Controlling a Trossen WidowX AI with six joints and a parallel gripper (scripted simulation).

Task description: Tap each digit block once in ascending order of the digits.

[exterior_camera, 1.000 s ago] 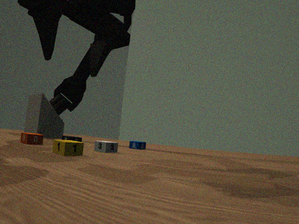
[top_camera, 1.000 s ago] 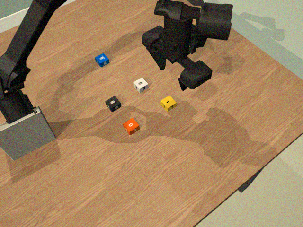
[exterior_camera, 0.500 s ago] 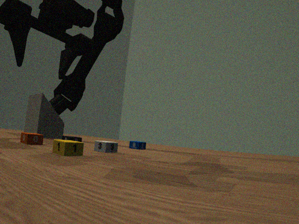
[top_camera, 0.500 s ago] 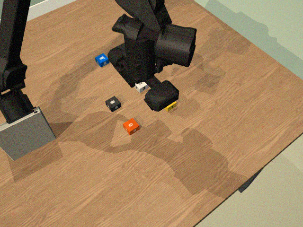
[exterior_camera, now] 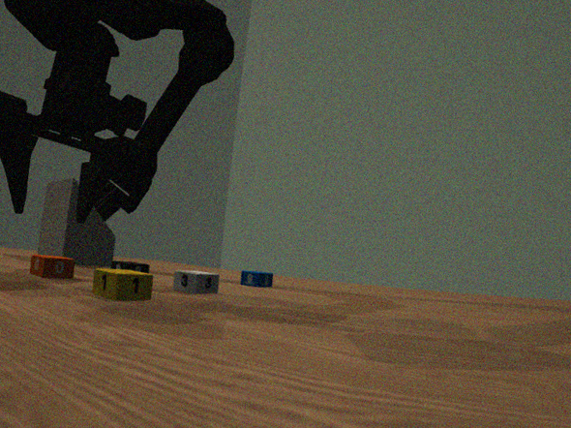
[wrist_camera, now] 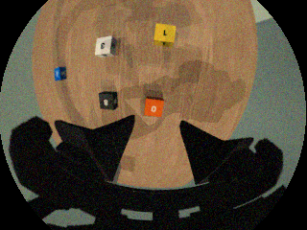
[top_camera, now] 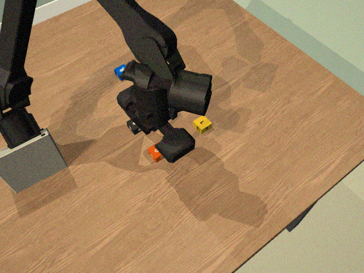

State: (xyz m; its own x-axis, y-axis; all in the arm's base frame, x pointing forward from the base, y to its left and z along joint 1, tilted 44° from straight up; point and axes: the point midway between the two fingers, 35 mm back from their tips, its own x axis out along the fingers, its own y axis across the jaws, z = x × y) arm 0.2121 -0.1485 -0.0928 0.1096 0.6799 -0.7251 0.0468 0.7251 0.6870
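My gripper tip is now 10 mm to the right of the orange block and 50 mm above it. Also, from my gripper tip: yellow block marked 1: 130 mm ahead, 50 mm below; then black block: 10 mm ahead, 100 mm to the left, 50 mm below; then white block marked 3: 120 mm ahead, 100 mm to the left, 50 mm below.
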